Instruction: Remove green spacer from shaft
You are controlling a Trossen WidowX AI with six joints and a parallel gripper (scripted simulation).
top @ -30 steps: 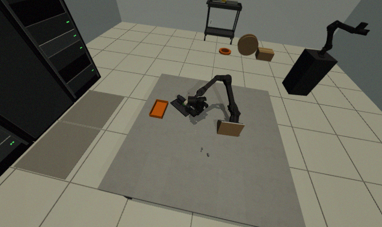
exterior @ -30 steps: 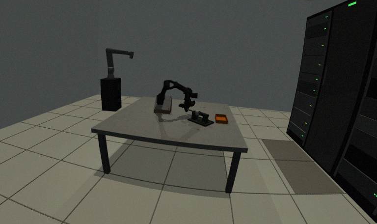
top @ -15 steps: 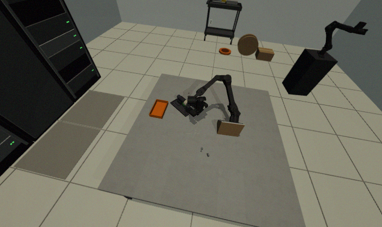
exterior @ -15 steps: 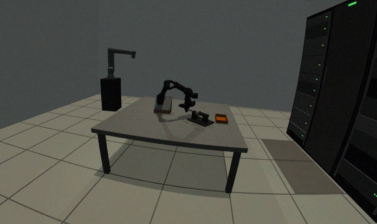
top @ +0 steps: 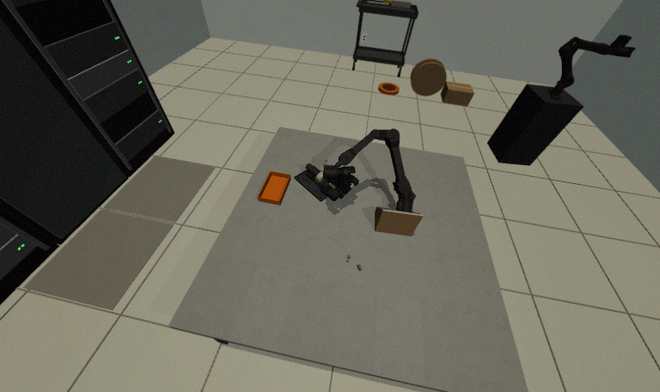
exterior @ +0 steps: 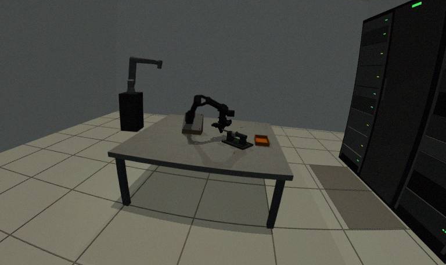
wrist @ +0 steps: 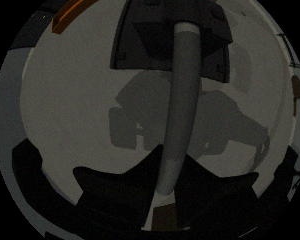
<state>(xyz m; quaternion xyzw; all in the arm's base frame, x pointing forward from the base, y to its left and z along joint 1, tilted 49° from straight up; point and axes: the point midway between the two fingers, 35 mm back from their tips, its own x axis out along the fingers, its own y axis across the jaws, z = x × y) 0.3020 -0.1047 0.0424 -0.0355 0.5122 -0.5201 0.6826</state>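
My gripper tip is now 60 mm short of the grey shaft, 50 mm to the left of it and 30 mm below it. The rest, counted from my gripper tip: pale spacer: 100 mm to the right, 100 mm ahead, 30 mm above; orange tray: 370 mm ahead, 50 mm to the right, 40 mm below.
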